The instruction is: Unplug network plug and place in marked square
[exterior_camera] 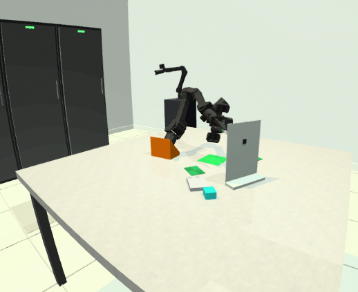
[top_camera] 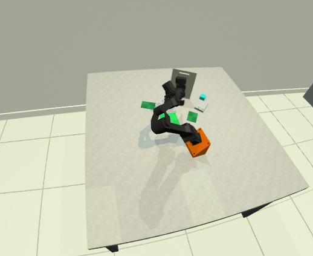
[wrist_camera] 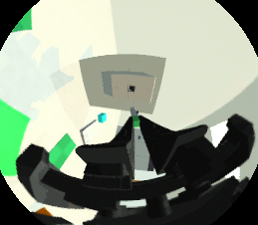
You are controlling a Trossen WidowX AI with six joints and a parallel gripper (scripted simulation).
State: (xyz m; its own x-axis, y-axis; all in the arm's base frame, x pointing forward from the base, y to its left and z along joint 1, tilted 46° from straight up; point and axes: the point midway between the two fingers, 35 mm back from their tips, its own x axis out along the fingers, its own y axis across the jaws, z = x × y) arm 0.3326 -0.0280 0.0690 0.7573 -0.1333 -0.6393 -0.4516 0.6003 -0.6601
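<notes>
My gripper tip is now 180 mm above the green marked square, 120 mm past it and 100 mm to the right of it. From my gripper tip the other things lie so: network plug (10 mm ahead); then grey upright panel (110 mm ahead, 80 mm below, 30 mm to the right); then cyan cube (220 mm to the right, 170 mm below, 80 mm ahead).
</notes>
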